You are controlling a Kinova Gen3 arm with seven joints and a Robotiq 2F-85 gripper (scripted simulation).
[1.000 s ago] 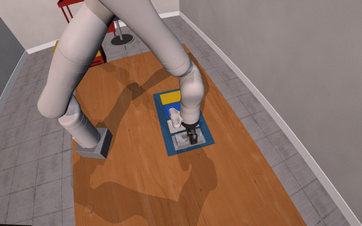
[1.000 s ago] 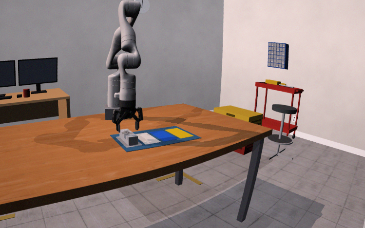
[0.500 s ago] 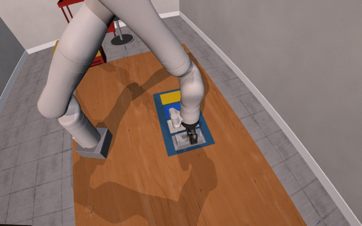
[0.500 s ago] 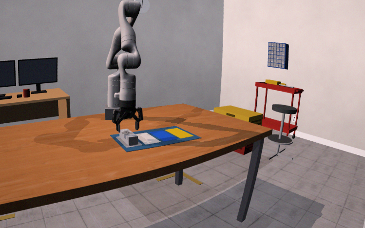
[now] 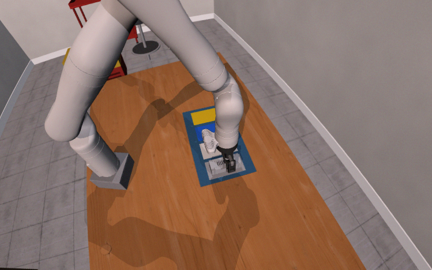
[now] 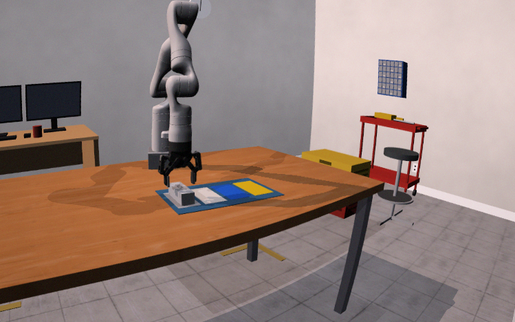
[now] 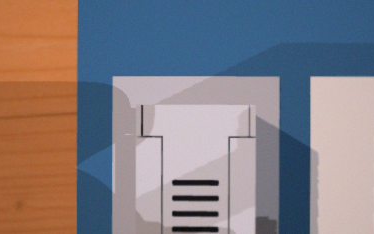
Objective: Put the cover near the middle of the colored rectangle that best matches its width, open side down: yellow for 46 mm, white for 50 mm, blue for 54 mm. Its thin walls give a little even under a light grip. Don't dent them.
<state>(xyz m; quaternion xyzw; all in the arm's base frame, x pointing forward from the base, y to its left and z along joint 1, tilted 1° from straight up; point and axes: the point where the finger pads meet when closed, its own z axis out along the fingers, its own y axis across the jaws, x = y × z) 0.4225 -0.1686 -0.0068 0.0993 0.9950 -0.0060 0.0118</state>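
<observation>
Now: the cover 40 mm below my hand. From my hand the other things lie so: grey rectangle (50 mm below).
</observation>
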